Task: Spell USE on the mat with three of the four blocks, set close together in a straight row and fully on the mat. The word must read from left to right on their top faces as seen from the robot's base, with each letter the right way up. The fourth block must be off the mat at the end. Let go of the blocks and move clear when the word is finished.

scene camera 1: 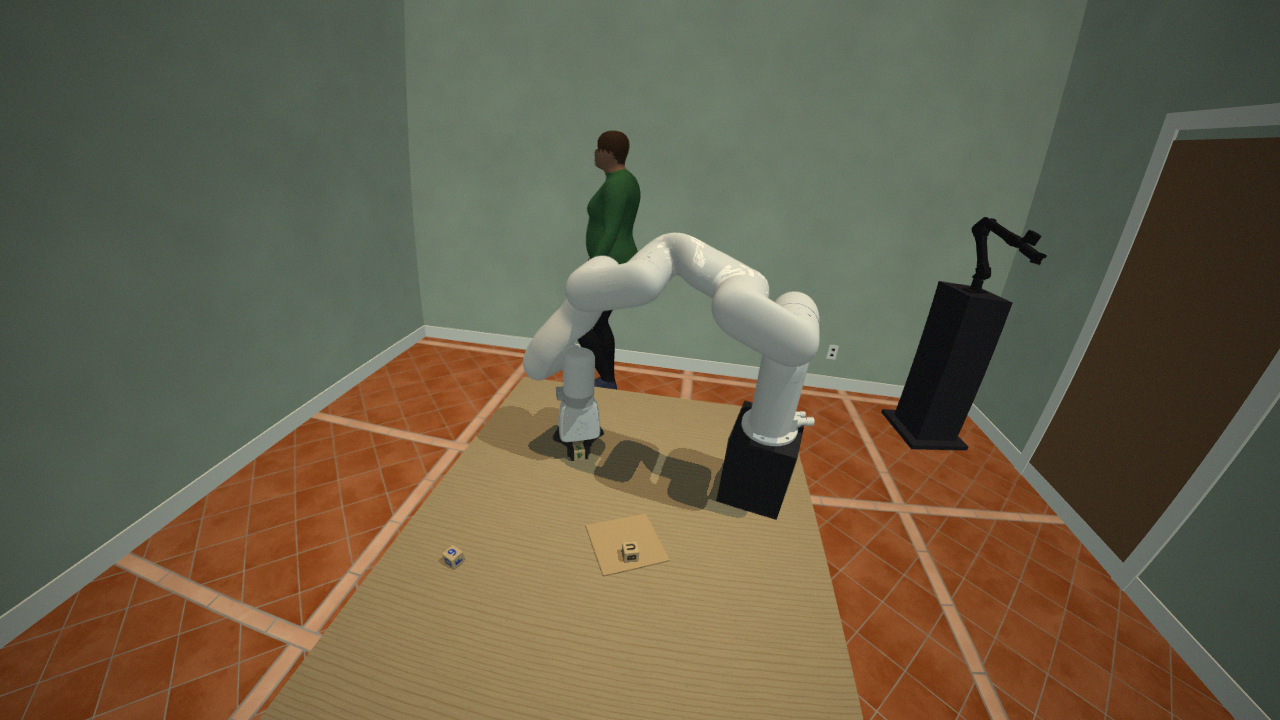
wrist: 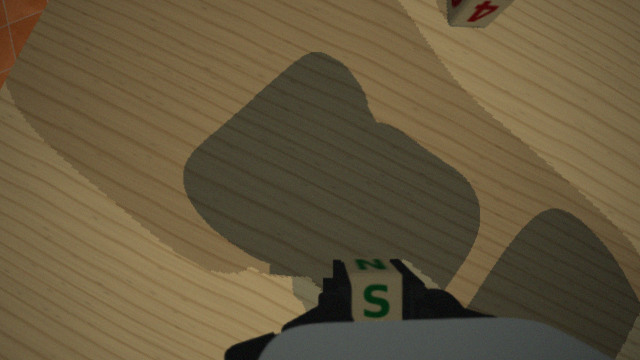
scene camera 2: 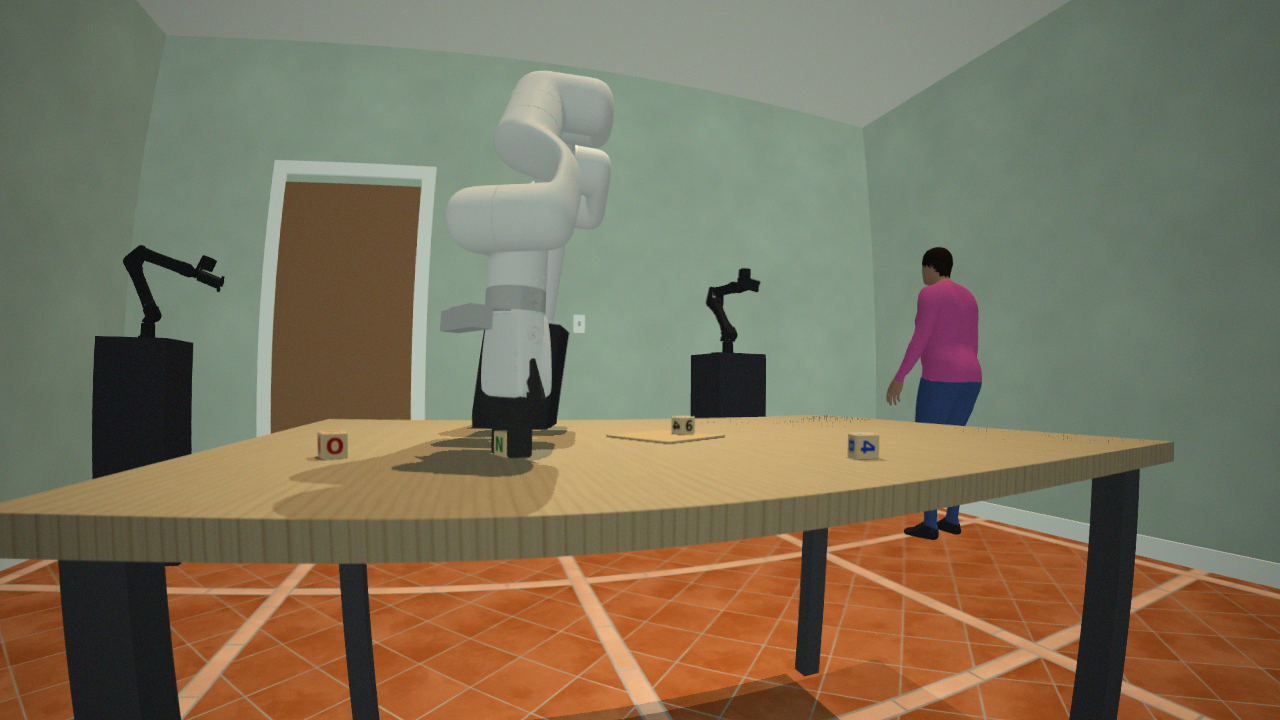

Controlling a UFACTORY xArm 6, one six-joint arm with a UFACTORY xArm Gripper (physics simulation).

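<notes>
My gripper [scene camera 1: 579,450] [scene camera 2: 514,442] [wrist: 364,280] is shut on the S block [wrist: 377,301] [scene camera 2: 499,443], low at the table; a green S shows on its top face and a green N on one side. The block with a dark U on top [scene camera 1: 630,551] [scene camera 2: 682,426] sits on the thin square mat [scene camera 1: 608,537] [scene camera 2: 644,437]. A blue-marked block [scene camera 1: 452,557] [scene camera 2: 863,446] lies off the mat on the table. A red-marked block [scene camera 2: 332,445] [wrist: 477,14] with O and 4 on its sides also lies off the mat; its top face is not visible.
The wooden table [scene camera 1: 537,626] [scene camera 2: 716,488] carries the blocks and mat. The black robot base [scene camera 1: 759,474] stands at the right in scene camera 1. A table edge shows at the wrist view's upper left. People stand beyond the table, and small black arms stand on plinths [scene camera 1: 953,367] [scene camera 2: 727,385].
</notes>
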